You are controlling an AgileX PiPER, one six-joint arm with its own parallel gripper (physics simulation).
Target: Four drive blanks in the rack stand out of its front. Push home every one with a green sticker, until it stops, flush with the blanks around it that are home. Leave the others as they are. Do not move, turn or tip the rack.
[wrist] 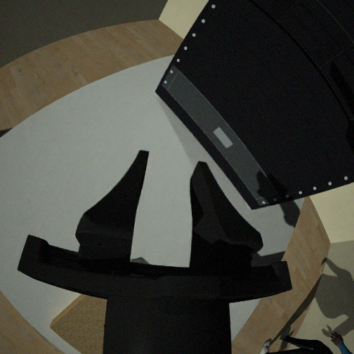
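The rack (260,90) is a large dark box that fills the upper right of the wrist view, set at a slant. Small light dots run along two of its edges, and a grey strip with a pale label runs near its lower left edge. Drive blanks standing out and green stickers cannot be made out; the right part of the rack is very dark and cut off by the frame. My gripper (170,165) is open, its two dark fingers partly apart with nothing between them. The fingertips show to the lower left of the rack, apart from it in the view.
A pale round surface (75,165) lies below the gripper, with a wooden band (65,60) around it. A tan block (82,325) shows at the lower left, partly hidden by the gripper's body. A shadow falls on the rack's lower corner. Small dark and blue shapes show at the bottom right.
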